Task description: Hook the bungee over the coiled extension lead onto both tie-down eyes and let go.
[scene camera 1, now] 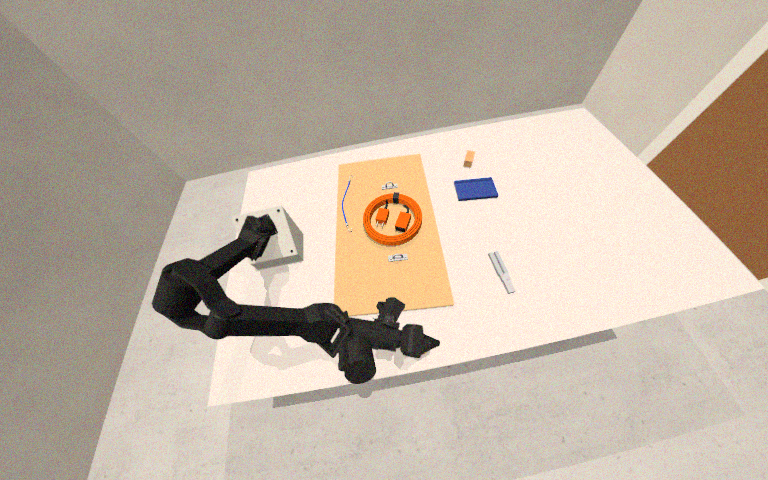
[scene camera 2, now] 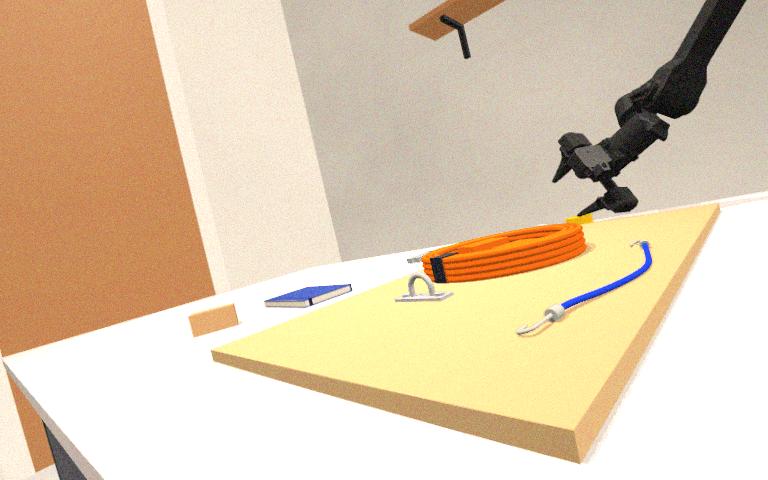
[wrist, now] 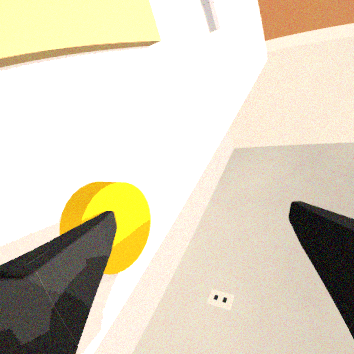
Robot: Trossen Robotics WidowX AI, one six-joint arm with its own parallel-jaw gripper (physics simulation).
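Places are measured from the arm's base along level axes (x right, y ahead, z up), in centimetres.
Pixels of known places: gripper, between the fingertips: (scene camera 1: 428,341) (scene camera 2: 565,198) (wrist: 202,214); arm's base, origin of its link: (scene camera 1: 263,227).
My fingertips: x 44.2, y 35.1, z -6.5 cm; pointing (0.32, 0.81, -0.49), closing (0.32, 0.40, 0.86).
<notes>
For each thing: its top centre in the pictures, then the offset to it from my fingertips. Level surfaces: height alone.
- blue bungee, centre of its top: (scene camera 2: 622,266) dx -53.9, dy -9.7, dz -4.1 cm
- wooden board, height of its surface: dz -4.8 cm
- orange coiled lead, centre of its top: (scene camera 2: 495,239) (scene camera 1: 392,215) dx -39.8, dy +3.9, dz -1.8 cm
- far tie-down eye, centre of its top: (scene camera 2: 417,272) (scene camera 1: 389,181) dx -54.8, dy +7.6, dz -2.1 cm
- yellow disc, centre of its top: (wrist: 120,227) (scene camera 2: 578,216) dx -0.5, dy -1.8, dz -4.1 cm
- blue book, centre of its top: (scene camera 2: 305,292) (scene camera 1: 475,187) dx -42.4, dy +36.4, dz -4.8 cm
- wooden block, centre of its top: (scene camera 2: 211,309) (scene camera 1: 469,155) dx -56.4, dy +41.1, dz -3.0 cm
- grey tool, centre of its top: (scene camera 2: 428,251) (scene camera 1: 502,270) dx -11.3, dy +28.2, dz -4.8 cm
The blue bungee (scene camera 1: 343,204) (scene camera 2: 617,283) lies slightly bent along the left side of the wooden board (scene camera 1: 396,288) (scene camera 2: 396,350) (wrist: 75,25), with a metal hook at each end, apart from both eyes. The orange coiled lead (scene camera 1: 367,220) (scene camera 2: 509,266) lies between the far tie-down eye (scene camera 1: 389,185) (scene camera 2: 441,295) and the near tie-down eye (scene camera 1: 398,257). The near eye does not show in scene camera 2. My gripper (scene camera 1: 436,343) (scene camera 2: 566,198) (wrist: 202,214) is open and empty, above the table's front part, beyond the board's near end. Its fingers stand wide apart.
A yellow disc (scene camera 2: 579,219) (wrist: 132,200) lies near the table's front edge, partly behind one finger in the wrist view. A blue book (scene camera 1: 475,189) (scene camera 2: 308,295), a wooden block (scene camera 1: 469,158) (scene camera 2: 214,319) and a grey tool (scene camera 1: 501,272) (wrist: 210,15) lie right of the board.
</notes>
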